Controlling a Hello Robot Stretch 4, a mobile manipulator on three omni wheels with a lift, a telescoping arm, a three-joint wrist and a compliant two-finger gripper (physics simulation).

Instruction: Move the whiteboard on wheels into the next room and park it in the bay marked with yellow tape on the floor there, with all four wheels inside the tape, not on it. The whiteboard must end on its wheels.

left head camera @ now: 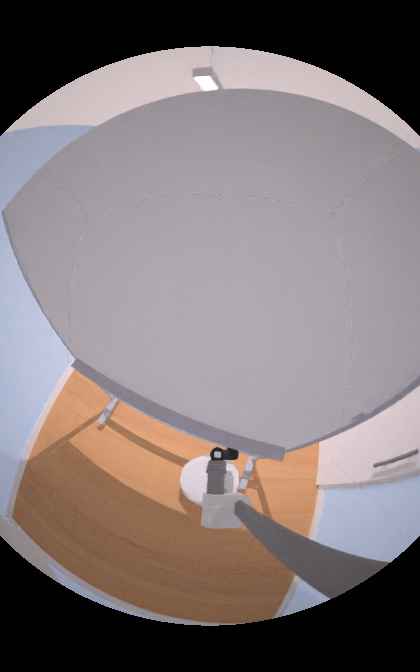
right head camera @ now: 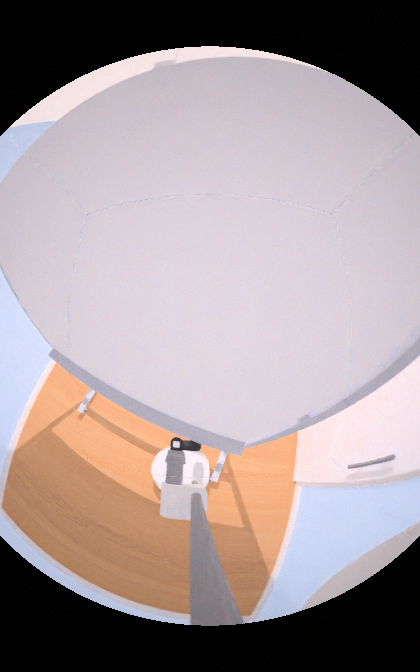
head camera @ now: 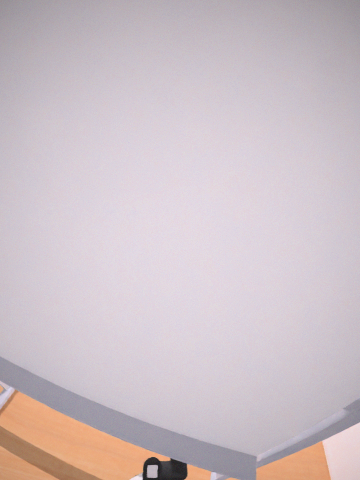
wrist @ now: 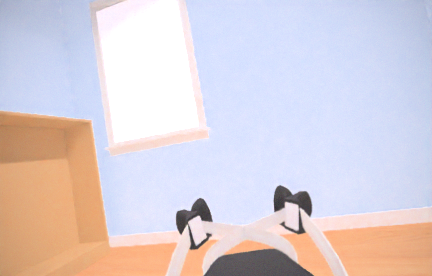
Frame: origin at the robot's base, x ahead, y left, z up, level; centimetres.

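Seen in the pictures: gripper, fingertip midpoint: (wrist: 242, 207).
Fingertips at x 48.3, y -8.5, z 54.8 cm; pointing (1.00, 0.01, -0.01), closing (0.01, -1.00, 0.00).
Offsets run from my fingertips to a thing's middle. "*": to the spot under its first point.
The whiteboard (head camera: 190, 225) (left head camera: 210, 300) (right head camera: 210, 280) stands very close in front of my head and fills most of the head view. Its grey lower edge runs above my wrist. Parts of its legs show below that edge, a left one @[* dx -5.4, dy +98.2, dz -48.3 cm] (left head camera: 108, 411) (right head camera: 86, 401) and a right one @[* dx -42.7, dy -19.9, dz -47.7 cm] (left head camera: 247, 472) (right head camera: 218, 466) beside my base. Its wheels cannot be made out. My gripper (wrist: 242, 207) is open with nothing between the fingers. In the head views its fingers are hidden behind the board. The yellow tape bay does not show.
A white door (left head camera: 370, 450) (right head camera: 325, 450) with a grey handle @[* dx -53.4, dy -79.0, dz +34.1 cm] (left head camera: 396, 458) (right head camera: 371, 461) is at the right. In the wrist view, an open wooden cabinet (wrist: 82, 190) is at the left, and a window (wrist: 150, 75) is in the blue wall (wrist: 300, 100) ahead.
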